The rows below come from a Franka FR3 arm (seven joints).
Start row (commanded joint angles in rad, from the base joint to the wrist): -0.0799 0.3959 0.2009 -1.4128 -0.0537 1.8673 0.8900
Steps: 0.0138 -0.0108 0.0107 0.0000 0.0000 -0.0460 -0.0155; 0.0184 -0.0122 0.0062 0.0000 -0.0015 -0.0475 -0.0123; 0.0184 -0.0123 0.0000 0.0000 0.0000 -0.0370 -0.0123; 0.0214 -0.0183 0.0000 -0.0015 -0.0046 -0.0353 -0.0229; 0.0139 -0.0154 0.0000 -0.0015 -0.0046 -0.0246 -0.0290; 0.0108 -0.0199 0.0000 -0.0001 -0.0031 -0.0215 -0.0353; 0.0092 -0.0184 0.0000 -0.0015 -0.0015 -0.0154 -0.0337; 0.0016 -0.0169 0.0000 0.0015 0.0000 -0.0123 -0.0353; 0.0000 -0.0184 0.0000 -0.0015 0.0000 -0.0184 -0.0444; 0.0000 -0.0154 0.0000 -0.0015 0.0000 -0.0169 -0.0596; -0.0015 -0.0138 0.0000 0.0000 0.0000 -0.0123 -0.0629
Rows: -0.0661 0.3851 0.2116 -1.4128 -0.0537 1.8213 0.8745; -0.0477 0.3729 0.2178 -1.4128 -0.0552 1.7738 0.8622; -0.0293 0.3606 0.2178 -1.4128 -0.0552 1.7368 0.8499; -0.0079 0.3423 0.2178 -1.4143 -0.0598 1.7015 0.8270; 0.0060 0.3269 0.2178 -1.4158 -0.0644 1.6769 0.7980; 0.0168 0.3070 0.2178 -1.4159 -0.0675 1.6554 0.7627; 0.0260 0.2886 0.2178 -1.4174 -0.0690 1.6400 0.7290; 0.0276 0.2717 0.2178 -1.4159 -0.0690 1.6277 0.6937; 0.0276 0.2533 0.2178 -1.4174 -0.0690 1.6093 0.6493; 0.0276 0.2379 0.2178 -1.4189 -0.0690 1.5924 0.5897; 0.0261 0.2241 0.2178 -1.4189 -0.0690 1.5801 0.5268
